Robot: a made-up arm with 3 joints. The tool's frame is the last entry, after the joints.
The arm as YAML. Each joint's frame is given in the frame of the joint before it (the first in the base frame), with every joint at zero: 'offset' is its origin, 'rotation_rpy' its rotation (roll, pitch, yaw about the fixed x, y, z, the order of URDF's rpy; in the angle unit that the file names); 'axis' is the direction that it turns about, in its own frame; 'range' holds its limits. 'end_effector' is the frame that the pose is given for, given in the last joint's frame.
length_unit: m
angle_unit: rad
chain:
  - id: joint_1
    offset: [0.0, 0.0, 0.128]
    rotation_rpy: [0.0, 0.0, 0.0]
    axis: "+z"
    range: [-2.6, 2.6]
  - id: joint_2
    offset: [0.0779, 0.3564, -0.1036]
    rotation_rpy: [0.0, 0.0, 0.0]
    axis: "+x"
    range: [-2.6, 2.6]
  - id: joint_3
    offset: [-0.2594, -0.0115, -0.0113]
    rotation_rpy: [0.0, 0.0, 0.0]
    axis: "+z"
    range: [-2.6, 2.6]
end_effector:
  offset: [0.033, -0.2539, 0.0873]
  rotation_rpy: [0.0, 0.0, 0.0]
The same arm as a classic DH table. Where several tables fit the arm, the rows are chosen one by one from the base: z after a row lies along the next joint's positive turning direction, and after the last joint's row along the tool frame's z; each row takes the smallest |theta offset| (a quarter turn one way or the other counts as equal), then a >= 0, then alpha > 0; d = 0 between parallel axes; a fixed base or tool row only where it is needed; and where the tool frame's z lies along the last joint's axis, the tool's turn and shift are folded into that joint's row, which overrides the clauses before.
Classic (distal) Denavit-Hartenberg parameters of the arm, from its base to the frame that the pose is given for. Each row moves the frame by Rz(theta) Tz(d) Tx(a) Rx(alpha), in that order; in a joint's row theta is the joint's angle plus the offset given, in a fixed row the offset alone. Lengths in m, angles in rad.
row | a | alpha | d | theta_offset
joint_1 | 0.3564 | 1.5708 | 0.0244 | 1.5708
joint_2 | -0.0115 | -1.5708 | -0.1815 | 0.0000
joint_3 | -0.2560 | 0.0000 | 0.0000 | 0.1292
tool (fixed) | 0.0000 | 0.0000 | 0.0760 | -1.7000
Joint limits (rad, base to tool): -2.6000..2.6000 -2.6000..2.6000 -2.6000..2.6000

